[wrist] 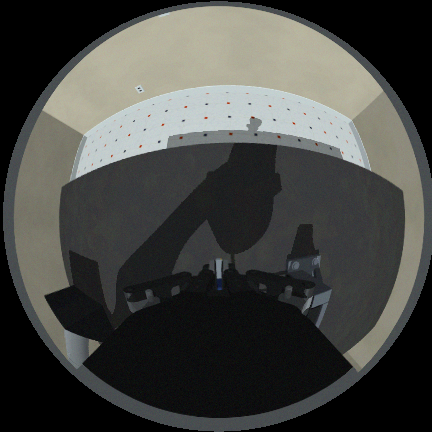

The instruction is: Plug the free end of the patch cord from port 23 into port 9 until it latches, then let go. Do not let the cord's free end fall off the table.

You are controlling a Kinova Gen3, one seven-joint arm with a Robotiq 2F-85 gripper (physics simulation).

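Places are measured from the arm's base along level axes (x ahead, y right, z down), in centimetres.
Pixels of known places: gripper, fingertip midpoint: [218, 267]; arm's base, link origin: [76, 325].
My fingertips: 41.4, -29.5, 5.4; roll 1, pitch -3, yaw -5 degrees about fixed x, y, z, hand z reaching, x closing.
Ahead of a thing's pixels: the offset from my fingertips to its top centre, as dx, dy, dz. "spot": to the spot under its first point. Level surfaces: height alone.
My gripper [218, 267] is at the lower middle of the wrist view, with its fingers shut on the plug @[+0.1, +0.4, -1.4] [218, 266] at the cord's free end. The plug is a narrow whitish piece pointing away from the palm, with a short blue part @[spot: +0.2, +1.6, -1.3] [219, 284] behind it between the fingers. The rest of the cord is hidden behind the black gripper body. Port 9 and port 23 do not show in this view.
A dark grey box with a bracket @[spot: +14.2, +1.7, +5.0] [303, 265] stands at the lower right. A black angular block [77, 307] on a light grey cylinder [76, 348] is at the lower left. The arm's shadow falls across the dark table @[dz +6.2] [345, 215]. A white dotted panel [228, 110] lies beyond the table.
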